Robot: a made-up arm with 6 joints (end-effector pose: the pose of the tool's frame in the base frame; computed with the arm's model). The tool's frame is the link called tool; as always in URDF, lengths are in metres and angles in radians. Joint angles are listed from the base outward.
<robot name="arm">
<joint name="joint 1" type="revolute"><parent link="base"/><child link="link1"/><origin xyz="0 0 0.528" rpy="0 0 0"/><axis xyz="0 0 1"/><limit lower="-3.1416" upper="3.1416" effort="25" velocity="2.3"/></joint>
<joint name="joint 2" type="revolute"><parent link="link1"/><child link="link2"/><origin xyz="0.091 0 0" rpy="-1.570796 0 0"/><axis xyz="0 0 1"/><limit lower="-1.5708" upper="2.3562" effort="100" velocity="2.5"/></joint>
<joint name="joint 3" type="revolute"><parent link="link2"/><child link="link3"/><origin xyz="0 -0.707 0" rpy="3.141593 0 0"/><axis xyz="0 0 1"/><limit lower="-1.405" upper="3.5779" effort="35" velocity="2.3"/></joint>
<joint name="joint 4" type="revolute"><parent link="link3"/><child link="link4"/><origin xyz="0 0.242 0" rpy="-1.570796 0 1.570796"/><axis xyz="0 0 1"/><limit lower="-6.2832" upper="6.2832" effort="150" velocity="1.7"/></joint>
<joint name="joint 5" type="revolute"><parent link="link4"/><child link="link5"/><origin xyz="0 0 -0.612" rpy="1.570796 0 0"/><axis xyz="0 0 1"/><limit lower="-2.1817" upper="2.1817" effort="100" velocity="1.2"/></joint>
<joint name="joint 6" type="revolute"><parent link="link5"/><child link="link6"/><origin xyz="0 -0.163 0" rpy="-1.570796 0 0"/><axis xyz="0 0 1"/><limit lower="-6.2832" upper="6.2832" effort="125" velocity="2.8"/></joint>
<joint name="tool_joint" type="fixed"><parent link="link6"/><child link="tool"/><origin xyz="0 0 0" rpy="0 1.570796 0"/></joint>
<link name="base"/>
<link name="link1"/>
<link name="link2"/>
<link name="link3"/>
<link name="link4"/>
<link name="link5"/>
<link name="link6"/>
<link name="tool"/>
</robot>
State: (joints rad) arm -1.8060 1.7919 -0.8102 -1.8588 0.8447 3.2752
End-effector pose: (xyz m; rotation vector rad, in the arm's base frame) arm -0.1764 -0.2347 -0.1750 0.9645 2.0141 1.1424
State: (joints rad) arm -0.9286 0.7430 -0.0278 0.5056 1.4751 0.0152
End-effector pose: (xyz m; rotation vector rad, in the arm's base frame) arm 0.8338 -0.9835 0.8869 -0.5221 -0.5122 -0.4272
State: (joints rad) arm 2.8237 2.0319 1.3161 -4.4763 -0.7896 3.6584
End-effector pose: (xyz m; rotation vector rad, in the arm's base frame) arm -1.3414 0.5598 -0.0605 -0.0988 0.5820 1.8877
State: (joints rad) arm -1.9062 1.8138 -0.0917 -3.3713 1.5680 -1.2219
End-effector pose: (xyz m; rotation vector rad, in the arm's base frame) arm -0.1804 -0.6304 -0.2479 1.3353 0.3922 1.0467
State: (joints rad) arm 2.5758 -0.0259 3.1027 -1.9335 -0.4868 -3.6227
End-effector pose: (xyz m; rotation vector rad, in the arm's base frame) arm 0.5416 -0.4284 0.9756 2.1936 -1.1452 -0.6519
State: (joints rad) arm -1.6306 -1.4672 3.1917 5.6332 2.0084 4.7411
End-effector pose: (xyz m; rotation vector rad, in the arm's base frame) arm -0.0723 0.2871 0.0397 0.3871 -1.6716 -1.4779
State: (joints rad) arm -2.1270 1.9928 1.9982 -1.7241 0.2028 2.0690
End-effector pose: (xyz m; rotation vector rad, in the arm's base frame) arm -0.8229 -1.2622 0.4796 -0.1443 0.4150 -2.2944
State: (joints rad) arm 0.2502 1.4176 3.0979 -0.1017 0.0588 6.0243
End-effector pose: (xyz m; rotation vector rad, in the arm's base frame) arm 0.4411 0.1117 1.3785 0.4862 -1.6867 0.4915
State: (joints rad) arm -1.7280 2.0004 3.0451 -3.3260 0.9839 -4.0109
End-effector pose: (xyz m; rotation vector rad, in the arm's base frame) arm -0.1308 -0.9842 0.8954 0.6966 -0.7965 -1.4083
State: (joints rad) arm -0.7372 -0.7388 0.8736 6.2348 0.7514 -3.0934
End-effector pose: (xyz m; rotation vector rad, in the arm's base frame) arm -0.5725 0.5125 1.7665 0.9183 -0.3890 2.2787
